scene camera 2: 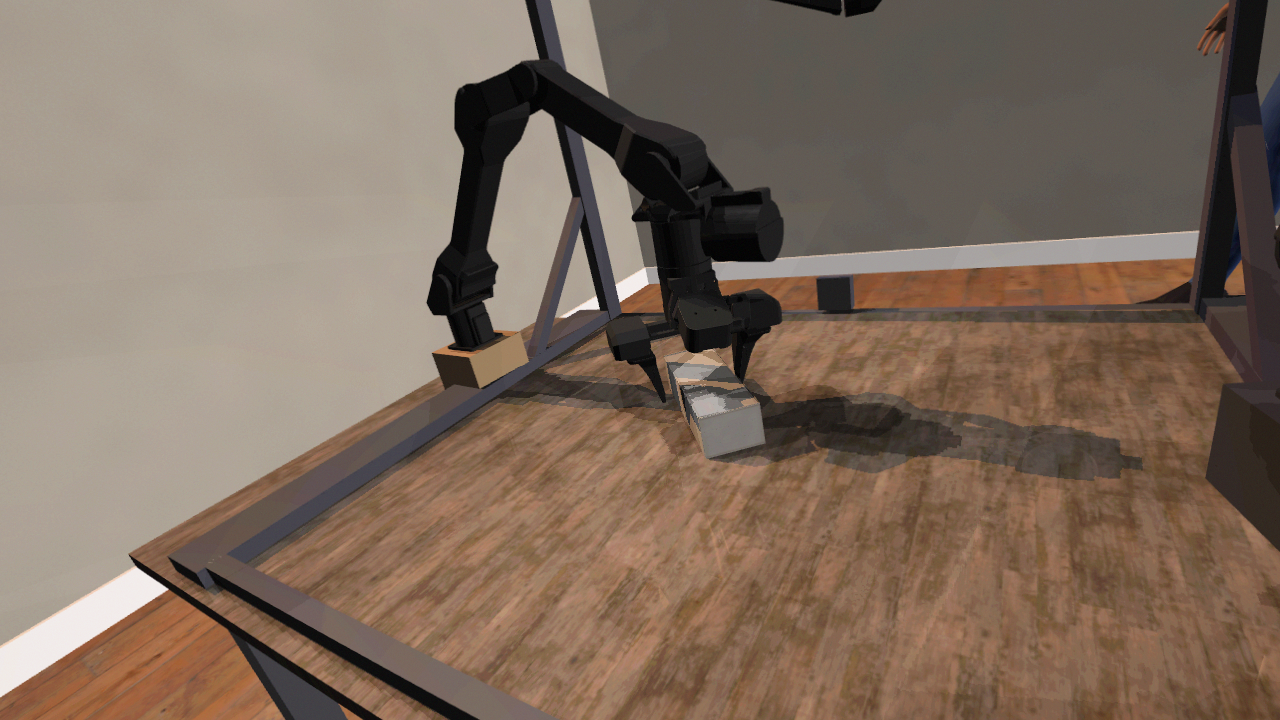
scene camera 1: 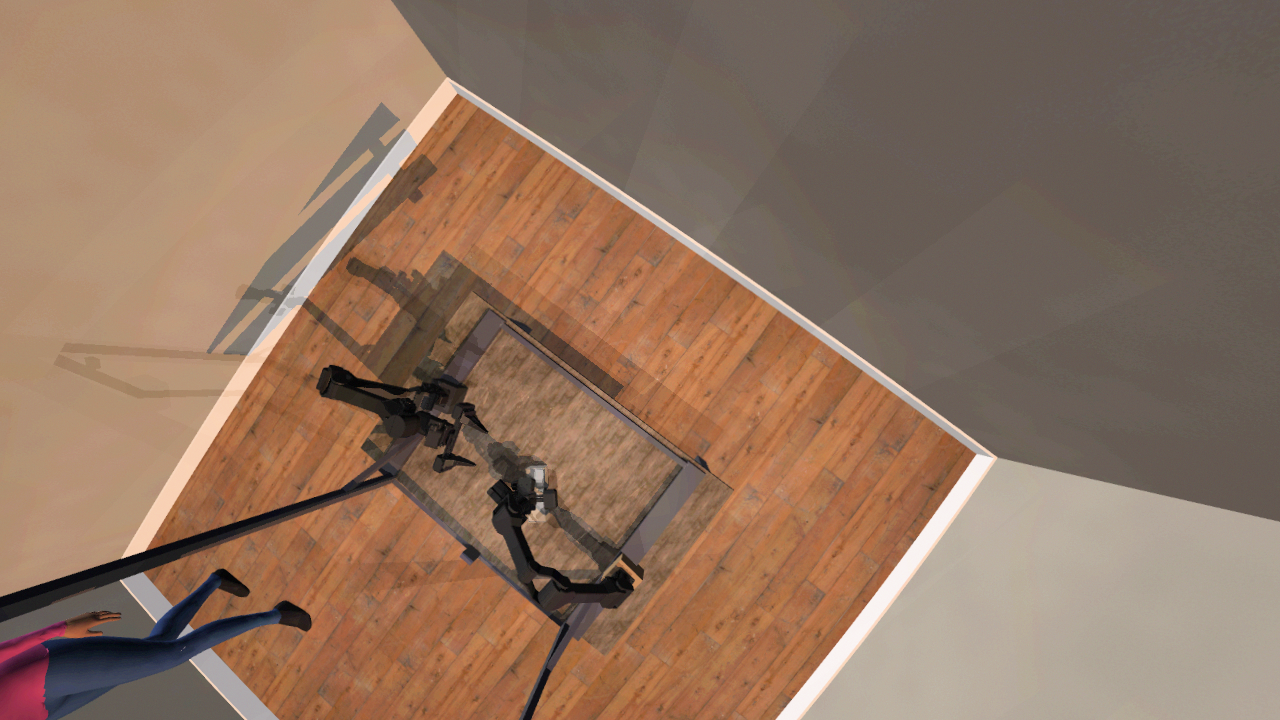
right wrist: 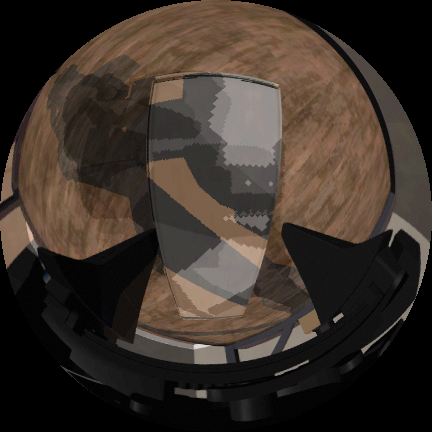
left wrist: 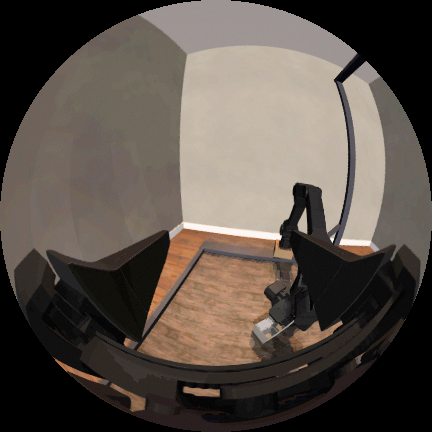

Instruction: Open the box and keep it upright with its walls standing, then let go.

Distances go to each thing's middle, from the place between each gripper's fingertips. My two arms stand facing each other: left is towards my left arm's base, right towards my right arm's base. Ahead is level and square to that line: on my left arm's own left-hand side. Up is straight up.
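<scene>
There is the tan block (scene camera 2: 476, 369), which I see 58 cm to the right of my left hand, 13 cm behind it and 36 cm below it. As for my right gripper, it is now 410 mm to the left of that block, 10 mm short of it and 10 mm below it.
</scene>
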